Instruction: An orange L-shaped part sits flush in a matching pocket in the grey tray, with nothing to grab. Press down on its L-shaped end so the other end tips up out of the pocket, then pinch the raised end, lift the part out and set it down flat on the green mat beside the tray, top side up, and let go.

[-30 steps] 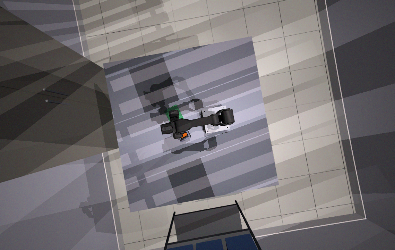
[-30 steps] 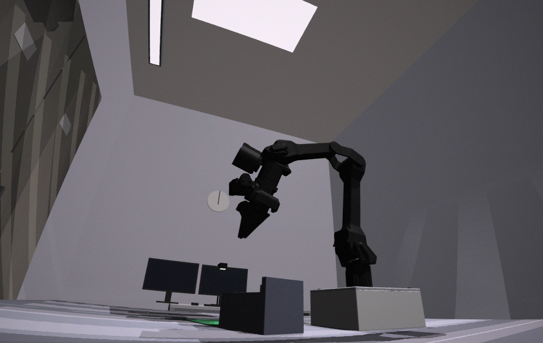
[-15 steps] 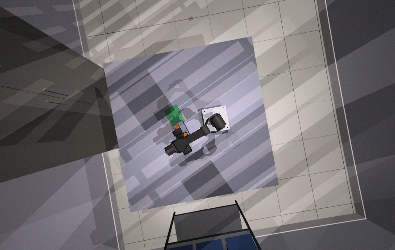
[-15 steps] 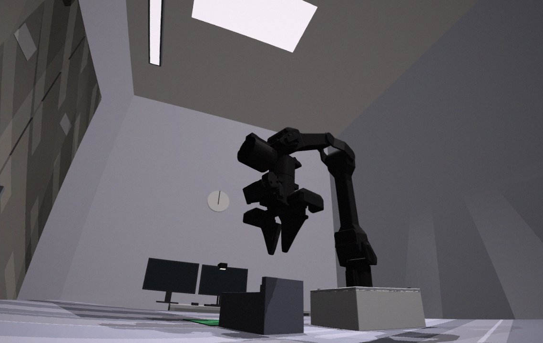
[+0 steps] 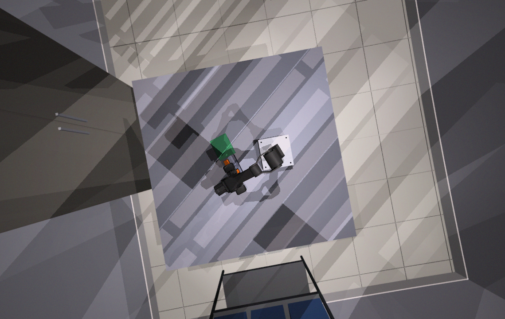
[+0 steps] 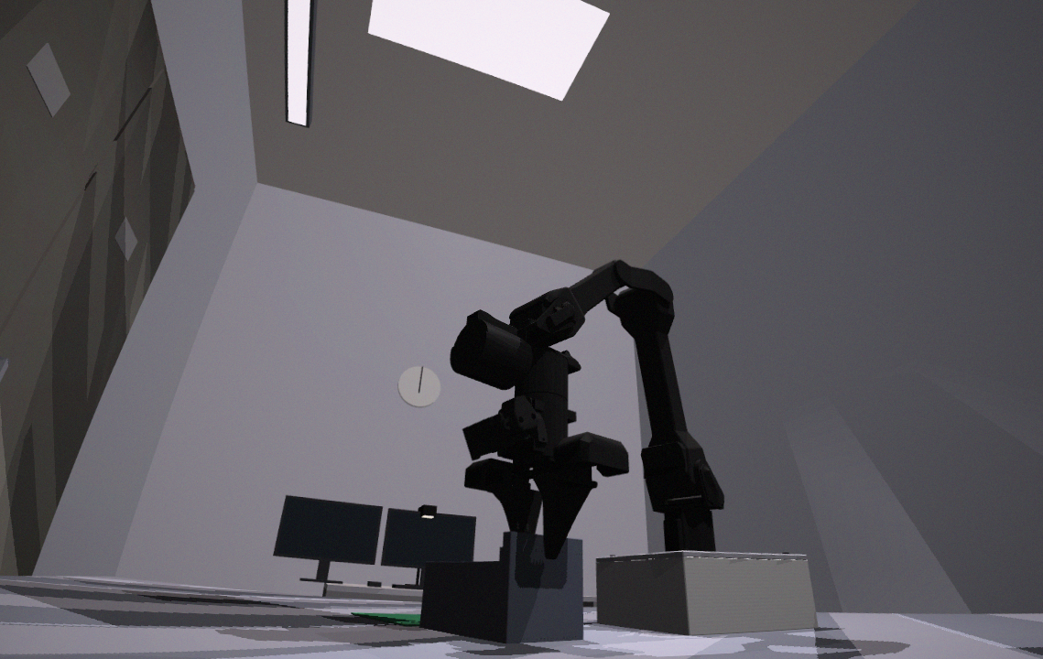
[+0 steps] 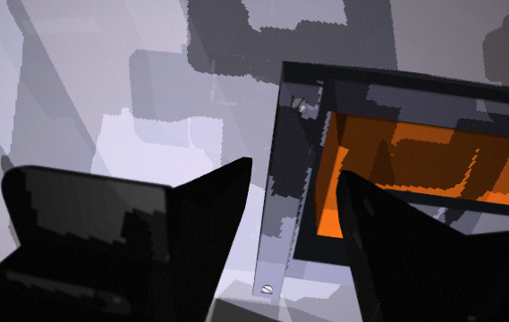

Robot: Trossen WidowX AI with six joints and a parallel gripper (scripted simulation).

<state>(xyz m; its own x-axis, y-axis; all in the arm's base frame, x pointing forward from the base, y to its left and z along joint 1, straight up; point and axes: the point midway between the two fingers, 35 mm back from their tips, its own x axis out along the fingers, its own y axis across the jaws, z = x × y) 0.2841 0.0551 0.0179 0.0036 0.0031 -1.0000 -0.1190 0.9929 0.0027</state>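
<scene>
My gripper tip is now 6 cm to the left of the orange L-shaped part and 2 cm above it. From my gripper tip the other things lie so: green mat (2 cm ahead, 22 cm to the right, 8 cm below).
</scene>
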